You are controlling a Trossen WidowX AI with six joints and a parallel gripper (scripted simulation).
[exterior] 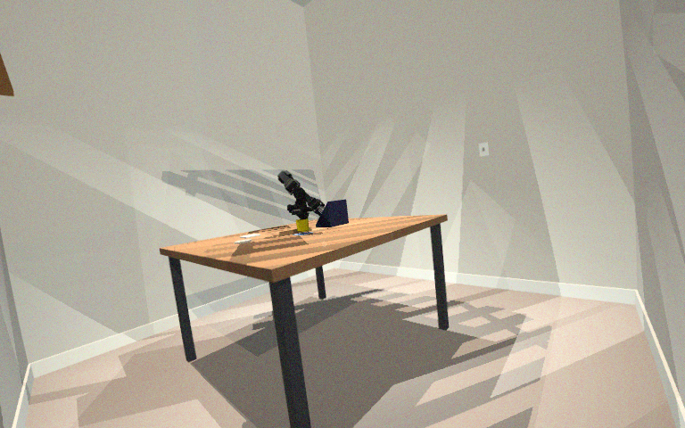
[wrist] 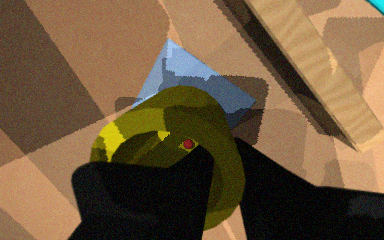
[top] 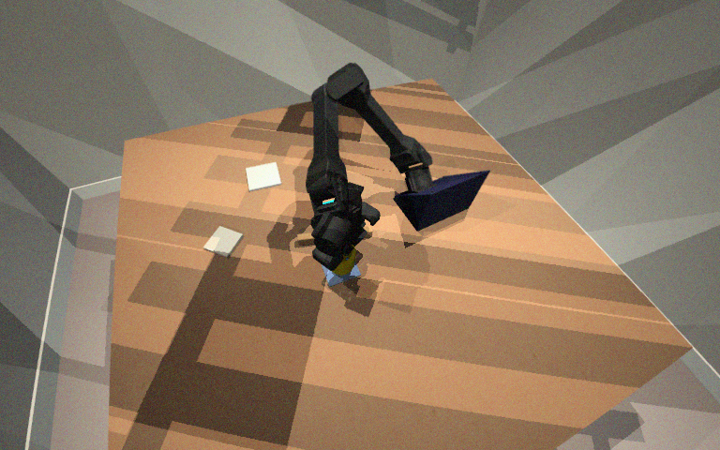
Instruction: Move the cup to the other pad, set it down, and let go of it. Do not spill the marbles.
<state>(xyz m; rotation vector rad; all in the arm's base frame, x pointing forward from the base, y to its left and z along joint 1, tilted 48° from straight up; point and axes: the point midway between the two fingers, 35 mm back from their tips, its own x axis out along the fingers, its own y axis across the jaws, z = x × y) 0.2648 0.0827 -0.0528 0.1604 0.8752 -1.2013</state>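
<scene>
My gripper tip is 160 mm to the left of the cyan pad, 50 mm above it and 10 mm past it. From my gripper tip the other things lie so: wooden bar (80 mm to the right, 40 mm below, 10 mm ahead); then grey tile (380 mm to the right, 150 mm ahead, 40 mm below).
</scene>
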